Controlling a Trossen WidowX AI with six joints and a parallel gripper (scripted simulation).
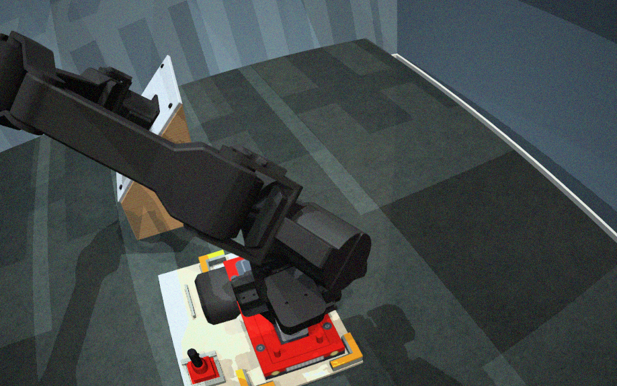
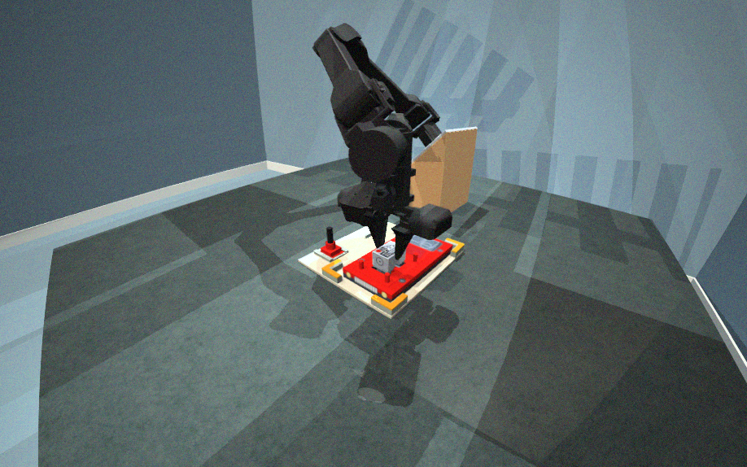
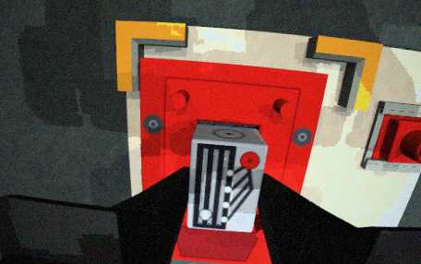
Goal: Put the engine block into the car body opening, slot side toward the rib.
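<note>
Now: the grey engine block 10 mm below my gripper tip. Round my gripper tip: grey bar (40 mm behind, 30 mm to the right, 40 mm below).
</note>
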